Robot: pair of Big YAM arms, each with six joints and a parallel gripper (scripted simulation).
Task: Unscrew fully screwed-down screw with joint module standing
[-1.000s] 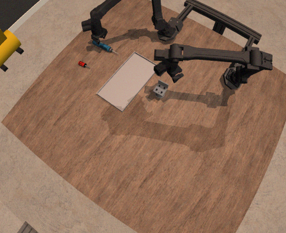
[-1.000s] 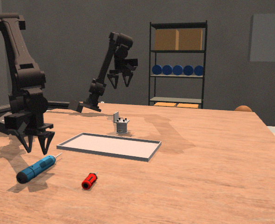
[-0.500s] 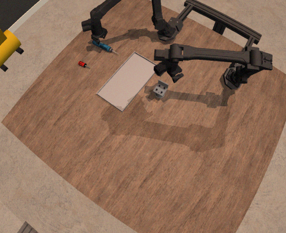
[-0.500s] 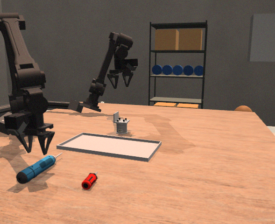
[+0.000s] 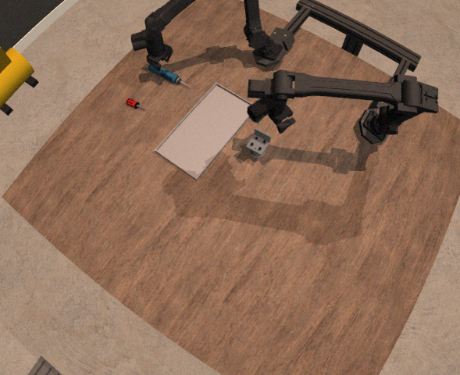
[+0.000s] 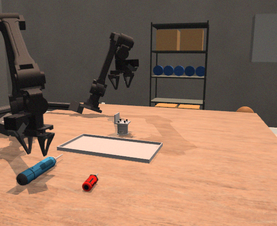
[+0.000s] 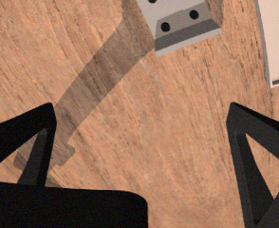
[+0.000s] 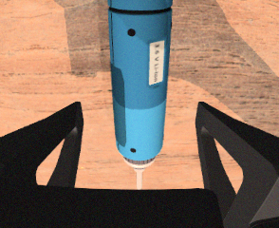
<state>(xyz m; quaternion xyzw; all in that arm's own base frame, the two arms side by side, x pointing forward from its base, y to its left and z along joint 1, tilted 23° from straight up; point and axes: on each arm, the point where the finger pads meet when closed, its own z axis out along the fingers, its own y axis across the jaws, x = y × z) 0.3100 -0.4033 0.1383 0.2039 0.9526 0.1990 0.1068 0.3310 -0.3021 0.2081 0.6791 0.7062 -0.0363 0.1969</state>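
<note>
Now: the pale l-shaped bracket 20 mm ahead of my left hand, 30 mm to the right of it and 170 mm below it. From my left hand the other things lie so: joint module 20 mm ahead, 30 mm to the right, 220 mm below; shallow grey tray 80 mm ahead, 260 mm to the right, 240 mm below; red manual screwdriver 200 mm ahead, 590 mm to the right, 230 mm below.
</note>
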